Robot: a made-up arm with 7 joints.
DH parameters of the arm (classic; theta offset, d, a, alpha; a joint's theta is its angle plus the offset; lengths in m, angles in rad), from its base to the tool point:
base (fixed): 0 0.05 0 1.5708
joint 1: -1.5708 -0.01 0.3 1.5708
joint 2: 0 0.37 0.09 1.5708
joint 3: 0 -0.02 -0.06 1.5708
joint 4: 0 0.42 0.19 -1.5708
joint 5: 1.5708 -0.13 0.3 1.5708
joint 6: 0 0.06 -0.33 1.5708
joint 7: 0 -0.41 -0.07 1.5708
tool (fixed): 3.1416 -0.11 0 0
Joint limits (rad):
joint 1: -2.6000..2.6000
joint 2: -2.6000..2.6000
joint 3: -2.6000..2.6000
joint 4: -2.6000..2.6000
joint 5: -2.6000..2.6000
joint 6: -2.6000..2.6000
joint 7: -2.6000..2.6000
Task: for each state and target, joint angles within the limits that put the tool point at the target. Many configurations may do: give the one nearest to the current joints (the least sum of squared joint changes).
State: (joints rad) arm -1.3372 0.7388 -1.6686 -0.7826 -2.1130 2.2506 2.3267
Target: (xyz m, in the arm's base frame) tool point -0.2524 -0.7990 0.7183
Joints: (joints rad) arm -1.0774 0.1044 -1.8483 -0.8105 -1.9637 2.4056 2.2639
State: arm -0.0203 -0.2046 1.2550 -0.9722 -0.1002 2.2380 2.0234
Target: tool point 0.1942 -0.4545 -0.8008
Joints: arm 0.1761 -0.3218 1.5342 -0.7486 -0.1294 1.9947 1.9125
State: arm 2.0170 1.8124 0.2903 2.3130 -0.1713 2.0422 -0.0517
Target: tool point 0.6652 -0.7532 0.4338
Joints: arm 2.3994 1.9191 0.4913 2.0555 -0.4684 2.1252 0.0372
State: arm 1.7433 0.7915 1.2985 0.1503 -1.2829 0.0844 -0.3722
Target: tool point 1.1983 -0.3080 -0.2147
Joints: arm 1.8918 0.8857 1.4159 0.0117 -1.4604 -0.5273 -0.4582
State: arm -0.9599 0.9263 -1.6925 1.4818 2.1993 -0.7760 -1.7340
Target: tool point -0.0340 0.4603 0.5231
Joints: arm -0.9769 1.0603 -1.1272 1.5765 2.3056 -0.8398 -1.7887
